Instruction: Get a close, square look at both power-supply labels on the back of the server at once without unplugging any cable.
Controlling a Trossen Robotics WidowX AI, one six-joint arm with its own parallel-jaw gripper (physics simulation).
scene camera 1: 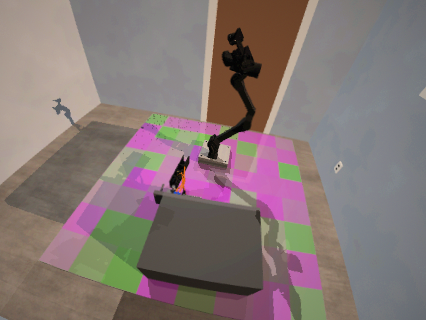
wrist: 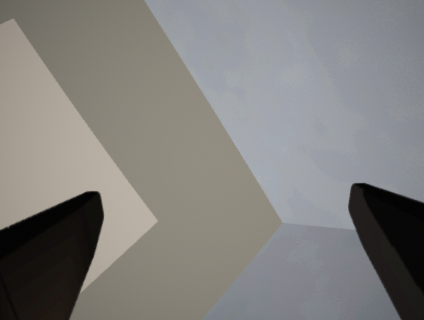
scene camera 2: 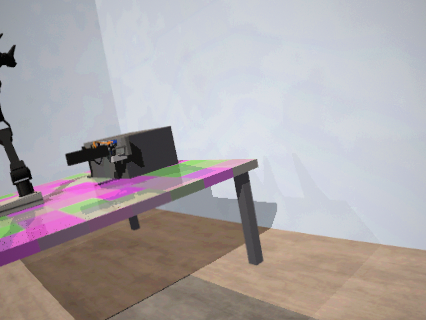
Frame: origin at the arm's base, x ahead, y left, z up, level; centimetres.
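Seen in the pictures: gripper, between the fingertips: (scene camera 1: 242,36) (wrist: 227,201) (scene camera 2: 8,39); arm's base, origin of its link: (scene camera 1: 212,155) (scene camera 2: 26,194).
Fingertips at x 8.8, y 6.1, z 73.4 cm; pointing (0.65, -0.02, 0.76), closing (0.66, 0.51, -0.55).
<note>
Offsets run from my fingertips to a thing's top centre. "pt": to the spot under its first point.
The server (scene camera 1: 205,245) (scene camera 2: 159,150) is a dark grey box on the table. Its back side, with a black folding cable arm (scene camera 1: 177,174) (scene camera 2: 80,157), orange cables @(pt dz -57.0, dx +27.2, dy -15.1 cm) (scene camera 1: 183,176) and a blue piece @(pt dz -58.5, dx +36.5, dy -15.5 cm) (scene camera 1: 176,193) (scene camera 2: 114,142), faces the robot base. The two power-supply labels cannot be made out in either scene view. My gripper (scene camera 1: 235,36) (scene camera 2: 7,42) (wrist: 227,201) is open and empty, raised high above the base and well away from the server. The wrist view shows ceiling and upper walls between the fingers; the server and labels do not show there.
The robot base (scene camera 1: 214,161) (scene camera 2: 22,202) stands on the magenta and green checkered table (scene camera 1: 115,235) (scene camera 2: 150,206), close to the free end of the cable arm. A brown door (scene camera 1: 270,40) is behind the robot. A wall outlet (scene camera 1: 338,167) is at the right in scene camera 1.
</note>
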